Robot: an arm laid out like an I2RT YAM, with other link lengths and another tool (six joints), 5 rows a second.
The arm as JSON. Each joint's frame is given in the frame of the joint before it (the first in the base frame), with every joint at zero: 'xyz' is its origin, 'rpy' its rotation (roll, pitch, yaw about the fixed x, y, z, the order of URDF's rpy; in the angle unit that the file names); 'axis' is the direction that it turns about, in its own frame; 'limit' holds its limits. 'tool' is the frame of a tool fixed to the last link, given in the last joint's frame.
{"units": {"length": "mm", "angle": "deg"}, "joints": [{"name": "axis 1", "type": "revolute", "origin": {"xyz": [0.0, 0.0, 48.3], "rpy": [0.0, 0.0, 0.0]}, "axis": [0.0, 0.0, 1.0], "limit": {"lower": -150.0, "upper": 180.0}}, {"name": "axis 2", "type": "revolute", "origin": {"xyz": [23.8, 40.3, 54.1], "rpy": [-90.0, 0.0, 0.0]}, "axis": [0.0, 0.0, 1.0], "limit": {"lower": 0.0, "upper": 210.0}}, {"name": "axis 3", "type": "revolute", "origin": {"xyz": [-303.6, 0.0, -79.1], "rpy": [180.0, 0.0, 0.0]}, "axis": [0.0, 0.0, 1.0], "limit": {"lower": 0.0, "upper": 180.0}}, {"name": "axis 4", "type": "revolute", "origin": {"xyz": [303.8, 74.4, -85.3], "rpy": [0.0, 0.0, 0.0]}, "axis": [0.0, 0.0, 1.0], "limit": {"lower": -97.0, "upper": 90.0}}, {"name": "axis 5", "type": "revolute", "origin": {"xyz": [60.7, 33.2, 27.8], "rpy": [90.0, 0.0, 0.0]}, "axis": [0.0, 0.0, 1.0], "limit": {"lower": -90.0, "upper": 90.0}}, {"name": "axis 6", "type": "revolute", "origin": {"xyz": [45.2, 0.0, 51.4], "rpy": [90.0, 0.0, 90.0]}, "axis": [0.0, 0.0, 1.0], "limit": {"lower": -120.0, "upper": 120.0}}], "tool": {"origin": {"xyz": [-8.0, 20.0, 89.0], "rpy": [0.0, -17.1, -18.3]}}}
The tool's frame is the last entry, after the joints.
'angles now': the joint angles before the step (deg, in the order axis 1, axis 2, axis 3, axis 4, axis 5, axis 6). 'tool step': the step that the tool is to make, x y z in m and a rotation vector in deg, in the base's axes. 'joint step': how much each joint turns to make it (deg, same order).
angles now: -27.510 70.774 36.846 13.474 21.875 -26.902
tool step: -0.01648 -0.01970 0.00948 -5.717 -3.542 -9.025
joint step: -1.051 -0.329 -2.325 8.238 8.617 -0.947
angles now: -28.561 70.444 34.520 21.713 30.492 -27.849
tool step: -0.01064 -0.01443 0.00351 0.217 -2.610 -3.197
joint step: -2.829 -0.372 -0.213 1.088 0.008 1.783
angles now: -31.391 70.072 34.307 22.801 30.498 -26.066
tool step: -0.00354 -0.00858 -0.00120 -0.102 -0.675 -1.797
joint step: -1.292 0.843 0.067 1.179 0.433 0.438
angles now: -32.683 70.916 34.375 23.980 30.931 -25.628
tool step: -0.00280 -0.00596 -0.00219 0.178 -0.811 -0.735
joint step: -1.197 0.473 -0.255 1.023 -0.579 0.559
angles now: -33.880 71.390 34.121 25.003 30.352 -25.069
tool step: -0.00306 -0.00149 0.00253 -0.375 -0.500 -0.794
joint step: -0.305 -0.459 -0.152 0.275 0.485 0.083
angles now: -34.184 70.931 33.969 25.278 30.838 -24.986
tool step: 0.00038 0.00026 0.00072 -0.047 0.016 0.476
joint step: -0.093 -0.172 -0.006 -0.057 -0.547 -0.188
